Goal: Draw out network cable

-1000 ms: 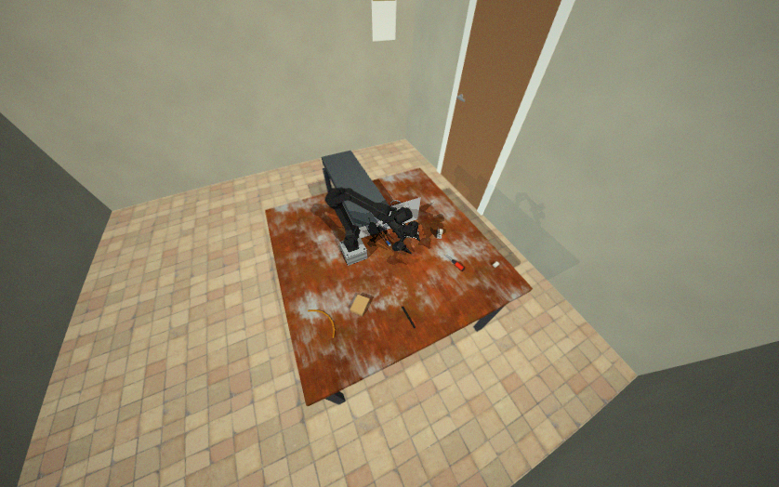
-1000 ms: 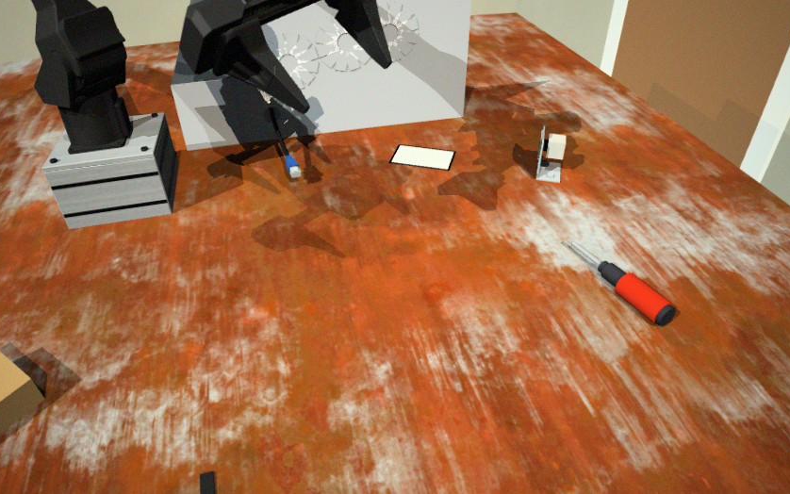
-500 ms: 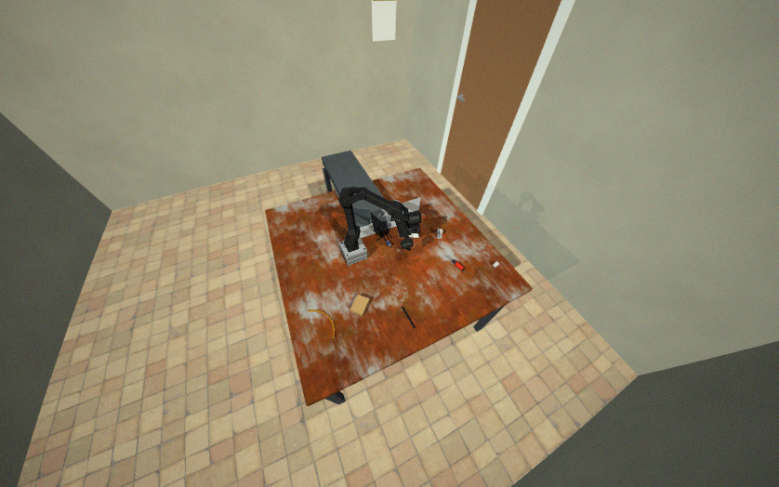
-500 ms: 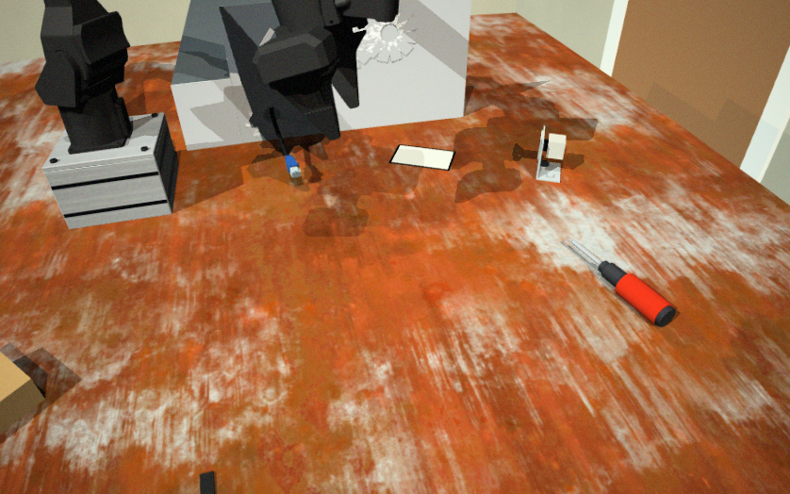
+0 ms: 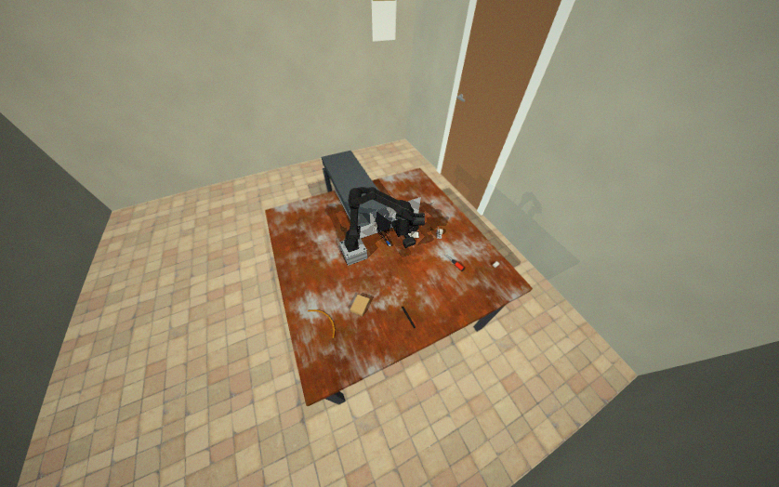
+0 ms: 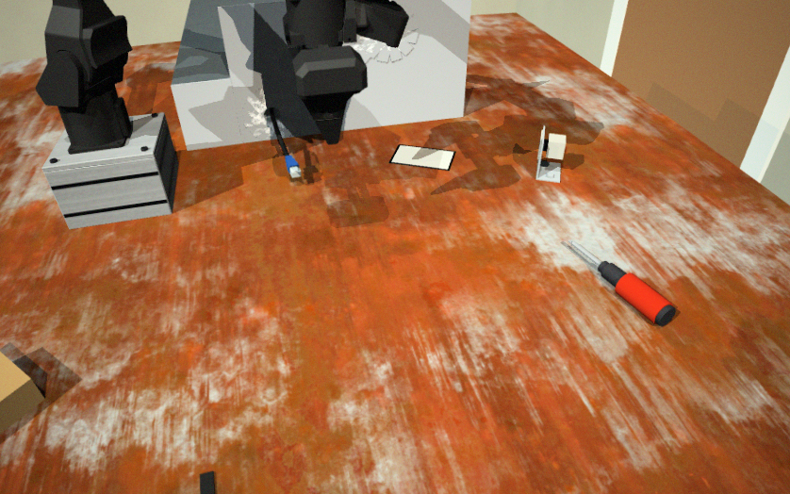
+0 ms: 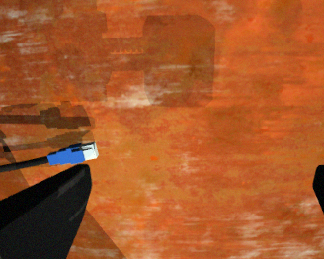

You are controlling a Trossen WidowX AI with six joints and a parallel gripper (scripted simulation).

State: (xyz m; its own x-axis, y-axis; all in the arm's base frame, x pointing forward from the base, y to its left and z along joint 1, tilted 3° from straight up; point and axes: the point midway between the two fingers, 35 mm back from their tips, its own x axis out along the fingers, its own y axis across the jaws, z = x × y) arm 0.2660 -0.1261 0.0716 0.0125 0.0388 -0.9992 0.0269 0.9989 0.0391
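Right now the blue plug is 130 mm below my hand, 100 mm to the left of it and 40 mm behind it. The rest, counted from my hand: red-handled screwdriver: 260 mm ahead, 190 mm to the right, 150 mm below; then white rectangle: 160 mm below, 150 mm ahead, 110 mm to the left; then black pen: 370 mm to the right, 160 mm below, 150 mm behind.
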